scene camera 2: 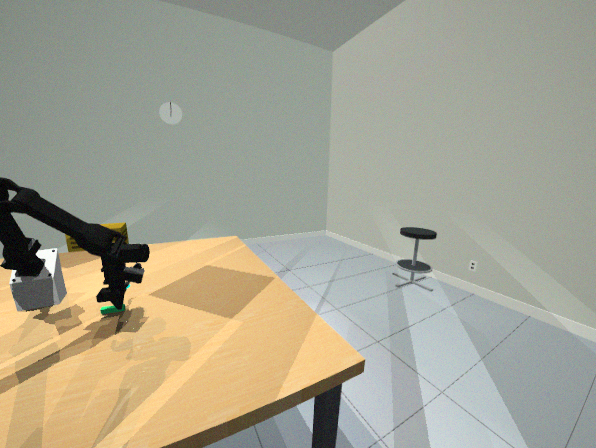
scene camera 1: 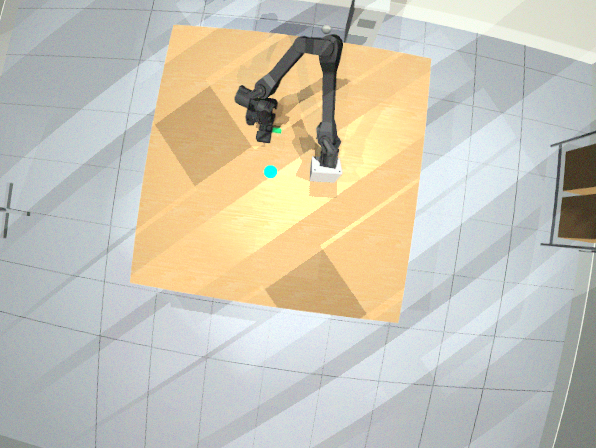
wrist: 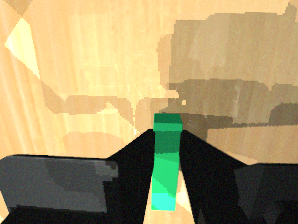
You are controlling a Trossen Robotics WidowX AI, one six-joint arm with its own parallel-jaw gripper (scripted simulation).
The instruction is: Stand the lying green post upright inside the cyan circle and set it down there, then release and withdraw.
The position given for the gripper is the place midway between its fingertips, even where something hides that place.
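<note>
The gripper (scene camera 2: 120, 307), also at (wrist: 166, 136), holds a green post (wrist: 168, 127).
</note>
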